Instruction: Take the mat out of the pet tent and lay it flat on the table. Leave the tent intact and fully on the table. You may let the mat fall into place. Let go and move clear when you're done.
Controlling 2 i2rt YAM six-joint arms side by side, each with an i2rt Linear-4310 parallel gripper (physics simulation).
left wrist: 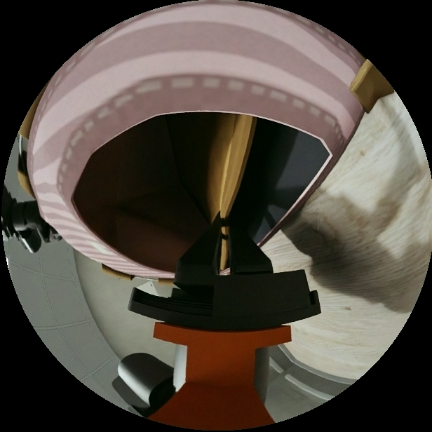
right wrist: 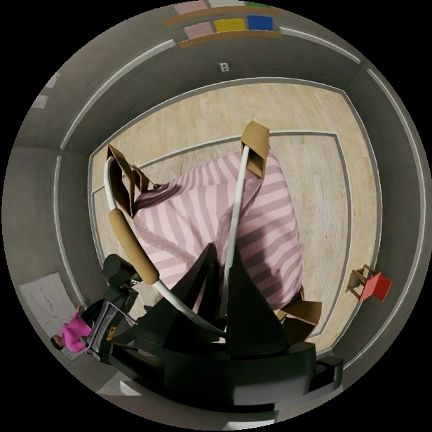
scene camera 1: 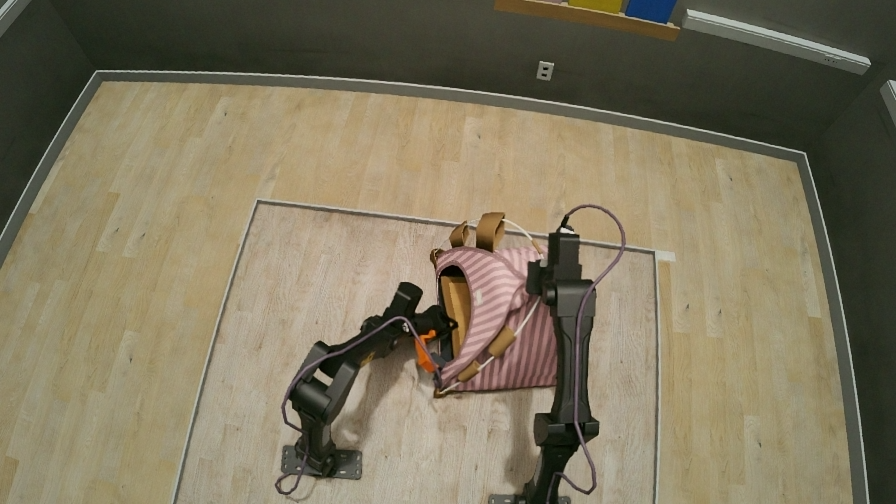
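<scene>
The pink striped pet tent (scene camera 1: 529,369) (left wrist: 210,65) (right wrist: 272,235) stands on the wooden table (scene camera 1: 269,282), its opening facing left in scene camera 1. The tan mat (scene camera 1: 460,300) (left wrist: 234,165) is inside, on edge in the left wrist view, with its near edge at the opening. My left gripper (scene camera 1: 452,324) (left wrist: 225,214) is at the opening, shut on that near edge. My right gripper (scene camera 1: 532,277) (right wrist: 223,244) is above the tent top, shut on a white tent pole (scene camera 1: 529,315) (right wrist: 239,200) near where the poles meet. The fingertips are partly hidden in scene camera 1.
Brown fabric loops (scene camera 1: 490,231) (right wrist: 255,142) sit on the poles at the tent's far side. A brown pole sleeve (scene camera 1: 501,342) (right wrist: 132,245) is at the near side. The right arm (scene camera 1: 571,363) reaches across the tent's right part. A raised border (scene camera 1: 344,209) edges the table.
</scene>
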